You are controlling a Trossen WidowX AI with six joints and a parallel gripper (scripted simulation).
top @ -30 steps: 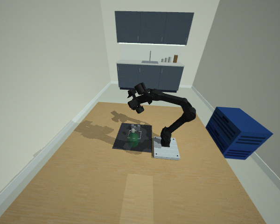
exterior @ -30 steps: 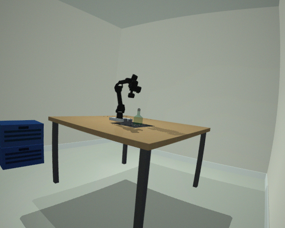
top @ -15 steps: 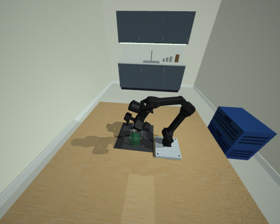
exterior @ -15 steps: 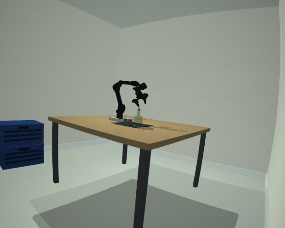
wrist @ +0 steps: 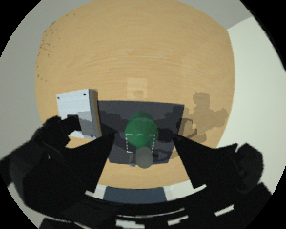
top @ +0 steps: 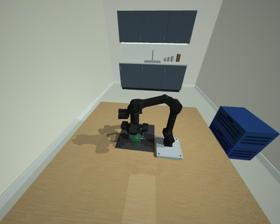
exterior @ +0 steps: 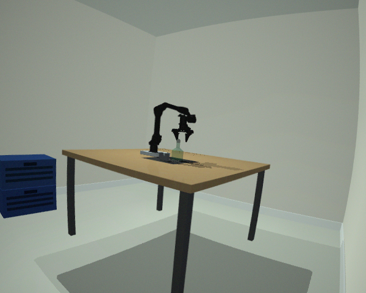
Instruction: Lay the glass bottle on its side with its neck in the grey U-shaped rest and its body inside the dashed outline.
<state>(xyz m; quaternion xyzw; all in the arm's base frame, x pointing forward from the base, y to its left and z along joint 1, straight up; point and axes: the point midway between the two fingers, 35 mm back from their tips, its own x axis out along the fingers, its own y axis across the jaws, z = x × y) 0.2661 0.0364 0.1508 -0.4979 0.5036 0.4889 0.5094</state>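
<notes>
The green glass bottle is 40 mm to the right of my gripper tip and 50 mm below it. Also, from my gripper tip: dark mat: 120 mm to the right, 140 mm below.
</notes>
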